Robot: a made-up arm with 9 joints.
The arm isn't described. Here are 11 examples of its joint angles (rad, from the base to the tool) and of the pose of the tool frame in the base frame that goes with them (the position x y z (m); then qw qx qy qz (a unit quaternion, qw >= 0)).
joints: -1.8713 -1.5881 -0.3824 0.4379 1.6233 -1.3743 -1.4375 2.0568 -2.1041
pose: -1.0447 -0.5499 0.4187 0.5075 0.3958 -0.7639 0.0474
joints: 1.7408 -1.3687 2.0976 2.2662 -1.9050 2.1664 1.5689 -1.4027 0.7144
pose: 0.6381 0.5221 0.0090 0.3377 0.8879 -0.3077 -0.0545
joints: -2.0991 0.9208 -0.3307 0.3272 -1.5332 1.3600 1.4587 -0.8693 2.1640
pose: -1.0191 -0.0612 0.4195 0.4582 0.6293 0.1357 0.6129
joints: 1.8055 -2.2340 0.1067 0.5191 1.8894 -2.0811 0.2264 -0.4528 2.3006
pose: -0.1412 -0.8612 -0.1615 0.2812 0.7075 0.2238 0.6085
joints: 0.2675 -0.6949 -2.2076 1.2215 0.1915 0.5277 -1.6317 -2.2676 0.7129
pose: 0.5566 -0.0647 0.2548 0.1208 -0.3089 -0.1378 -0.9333
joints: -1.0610 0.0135 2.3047 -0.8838 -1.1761 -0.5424 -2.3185 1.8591 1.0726
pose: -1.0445 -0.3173 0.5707 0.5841 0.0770 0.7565 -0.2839
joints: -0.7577 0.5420 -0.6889 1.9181 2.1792 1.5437 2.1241 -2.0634 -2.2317
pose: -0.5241 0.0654 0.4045 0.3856 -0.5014 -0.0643 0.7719
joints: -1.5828 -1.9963 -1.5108 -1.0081 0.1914 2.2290 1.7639 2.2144 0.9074
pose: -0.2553 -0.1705 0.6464 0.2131 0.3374 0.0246 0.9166
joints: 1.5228 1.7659 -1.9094 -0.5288 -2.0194 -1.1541 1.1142 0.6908 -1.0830
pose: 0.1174 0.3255 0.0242 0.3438 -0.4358 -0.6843 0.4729
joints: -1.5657 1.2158 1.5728 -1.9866 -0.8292 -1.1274 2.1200 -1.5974 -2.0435
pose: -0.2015 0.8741 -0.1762 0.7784 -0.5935 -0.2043 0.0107
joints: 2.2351 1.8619 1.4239 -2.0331 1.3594 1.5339 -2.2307 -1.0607 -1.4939
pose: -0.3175 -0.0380 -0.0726 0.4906 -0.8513 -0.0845 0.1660
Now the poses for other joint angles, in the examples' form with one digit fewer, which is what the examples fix.
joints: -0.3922 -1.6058 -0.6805 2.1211 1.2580 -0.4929 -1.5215 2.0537 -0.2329
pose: -0.319 -0.114 0.077 0.372 0.081 -0.398 -0.834
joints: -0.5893 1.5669 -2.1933 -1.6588 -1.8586 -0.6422 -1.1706 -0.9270 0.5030
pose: 0.561 0.124 0.186 0.422 0.417 -0.097 -0.799
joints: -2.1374 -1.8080 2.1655 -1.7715 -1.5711 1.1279 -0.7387 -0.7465 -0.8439
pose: -0.345 -0.802 0.506 0.581 -0.688 -0.030 -0.434
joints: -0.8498 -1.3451 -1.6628 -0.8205 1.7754 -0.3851 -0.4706 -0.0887 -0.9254
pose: -0.278 -0.764 0.649 0.641 -0.406 0.248 -0.602
